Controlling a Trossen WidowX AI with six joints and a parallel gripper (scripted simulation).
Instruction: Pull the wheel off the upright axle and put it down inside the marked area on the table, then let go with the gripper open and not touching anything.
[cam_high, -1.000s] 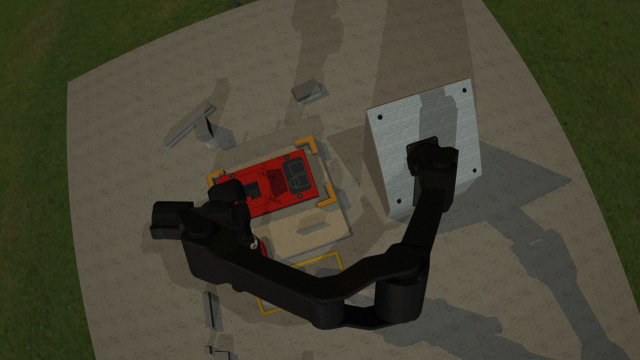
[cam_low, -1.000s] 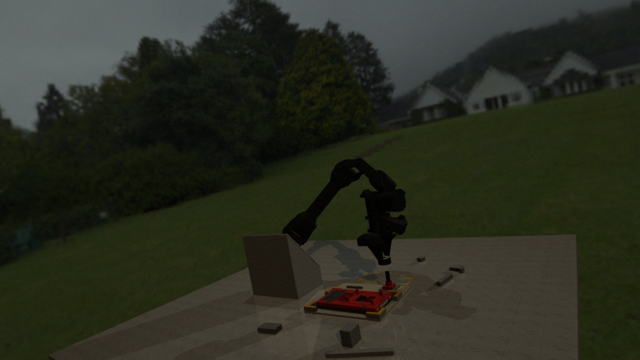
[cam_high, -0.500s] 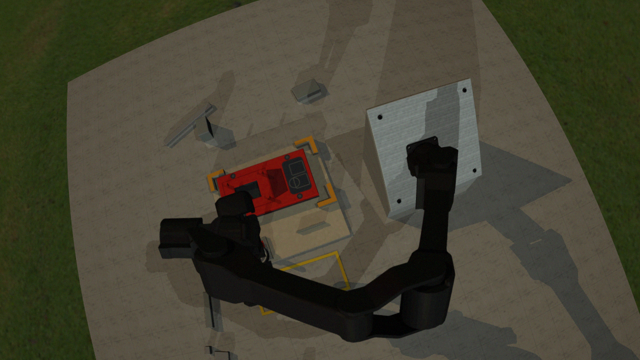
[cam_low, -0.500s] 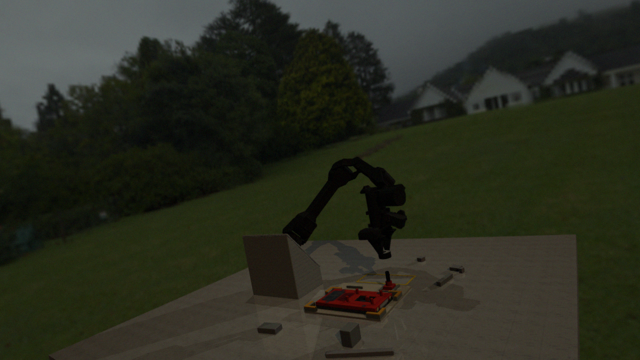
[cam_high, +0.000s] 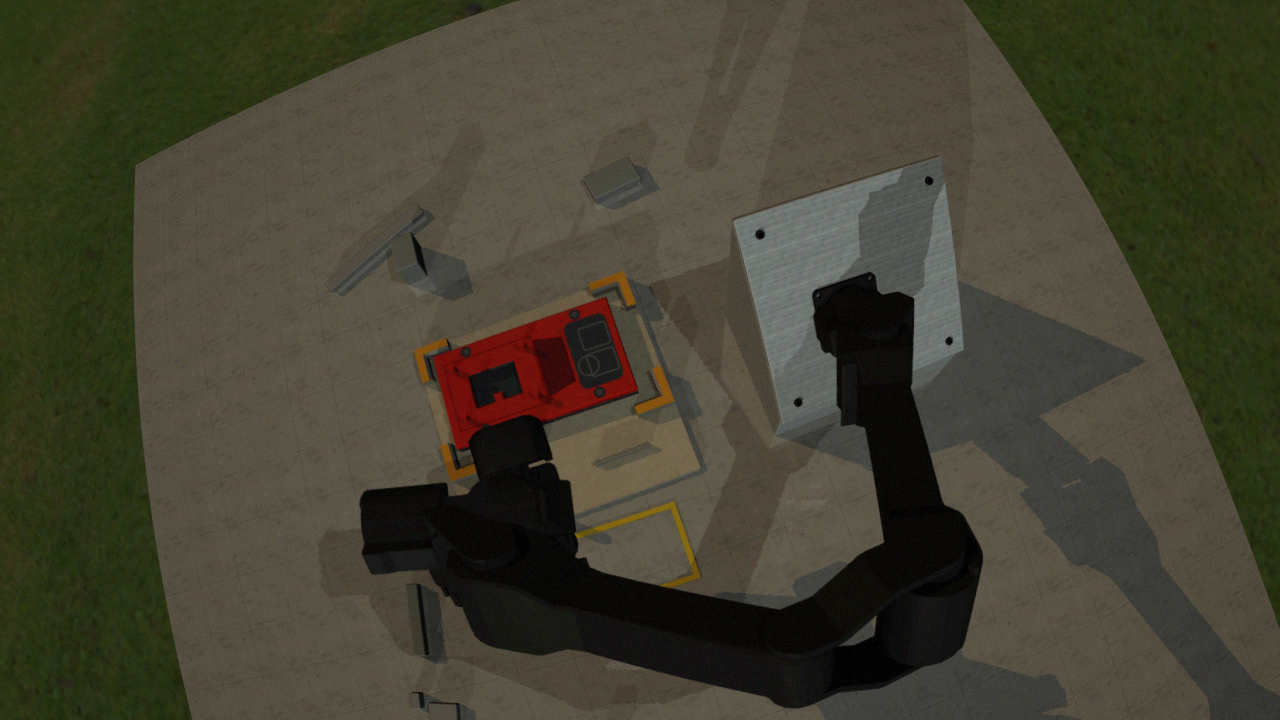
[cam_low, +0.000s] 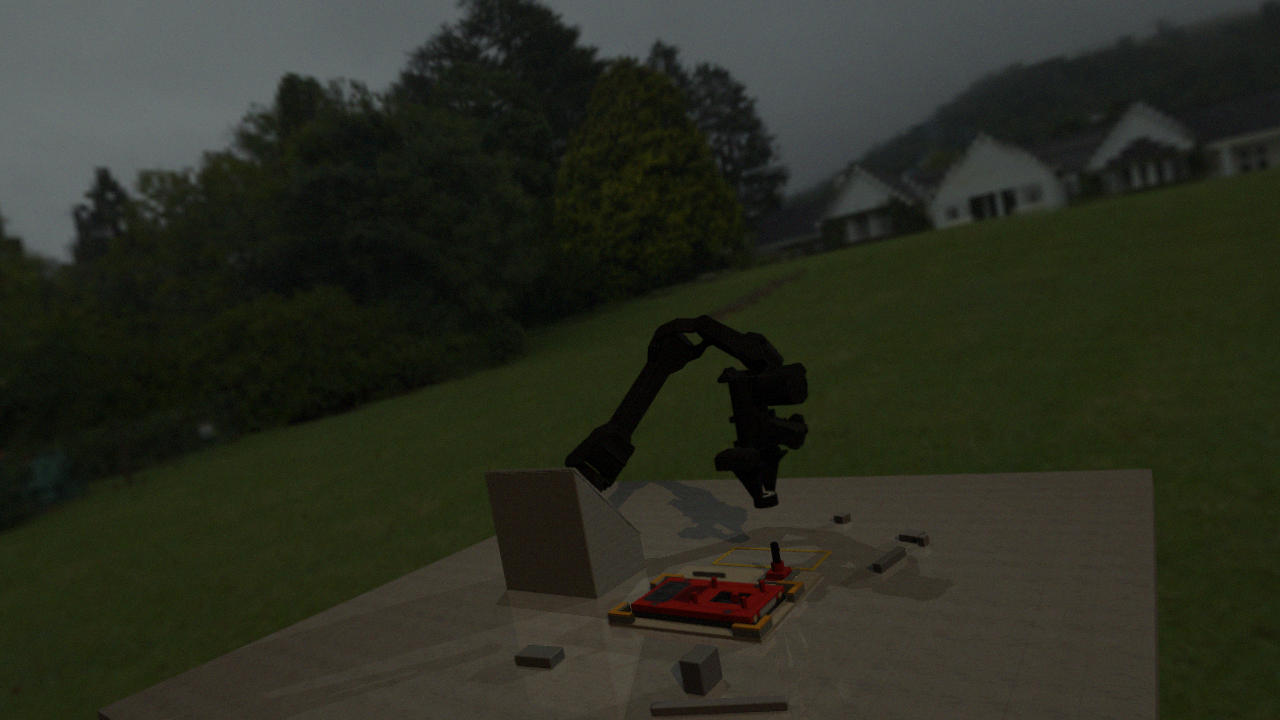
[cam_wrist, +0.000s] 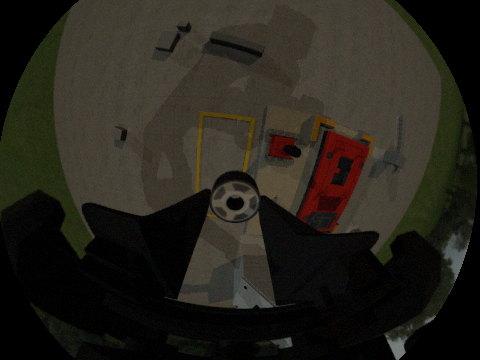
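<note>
The axle is 8 cm below my gripper tip, 7 cm to the right of it and 4 cm ahead of it. Also, from my gripper tip: grey wheel: right at my gripper tip; grey bar: 42 cm to the right, 13 cm ahead, 11 cm below.
</note>
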